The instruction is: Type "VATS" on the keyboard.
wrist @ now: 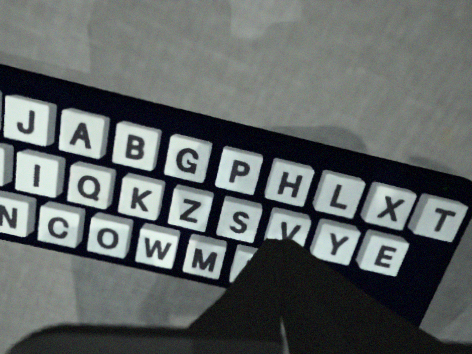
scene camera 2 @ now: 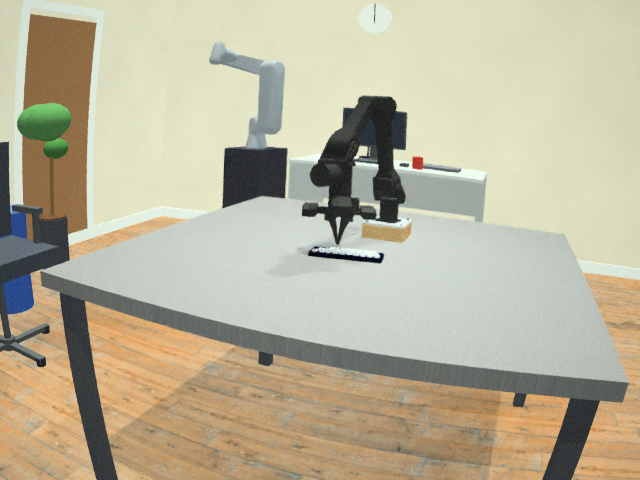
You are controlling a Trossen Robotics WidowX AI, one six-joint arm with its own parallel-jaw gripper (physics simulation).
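Places are measured from the arm's base along level axes (x ahead, y left, z up), in centimetres.
Where they show: gripper, fingertip midpoint: (wrist: 277, 252) (scene camera 2: 337, 243); arm's base, origin of the base link: (scene camera 2: 388, 220).
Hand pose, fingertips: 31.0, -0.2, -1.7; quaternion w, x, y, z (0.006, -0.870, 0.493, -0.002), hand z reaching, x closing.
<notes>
Things, the pixels of their top centre, and the offset from my fingertips, as dx, dy, dz. Level surfaces: height alone.
- dark keyboard, middle of its top: (wrist: 202, 213) (scene camera 2: 346, 250) -0.8, +2.5, -1.5
- grey table, its level: dz -3.1
- V key, middle of its top: (wrist: 287, 233) +0.2, -0.5, -1.5
- S key, middle of its top: (wrist: 239, 222) -0.4, +1.2, -1.5
- T key, middle of its top: (wrist: 440, 220) +3.5, -4.5, -1.5
A dark keyboard (scene camera 2: 346, 257) (wrist: 200, 120) with white letter keys lies flat on the grey table (scene camera 2: 439, 310). My gripper (scene camera 2: 337, 242) (wrist: 277, 252) is shut and empty, pointing down with its tips close above the keyboard. In the wrist view the tips overlap the lower edge of the V key (wrist: 287, 226). The S key (wrist: 240, 220) is just left of the tips, the A key (wrist: 84, 134) is in the top row at the left, and the T key (wrist: 439, 218) is at the top row's right end. A key below V is mostly hidden by the fingers.
The arm's base stands on a wooden block (scene camera 2: 385, 230) behind the keyboard, to the right in the scene view. Behind the table are a white desk (scene camera 2: 439, 188) with a red cup (scene camera 2: 417, 162), and a grey arm (scene camera 2: 271, 98) on a dark pedestal (scene camera 2: 254, 175). An office chair (scene camera 2: 25, 253) is at the left.
</notes>
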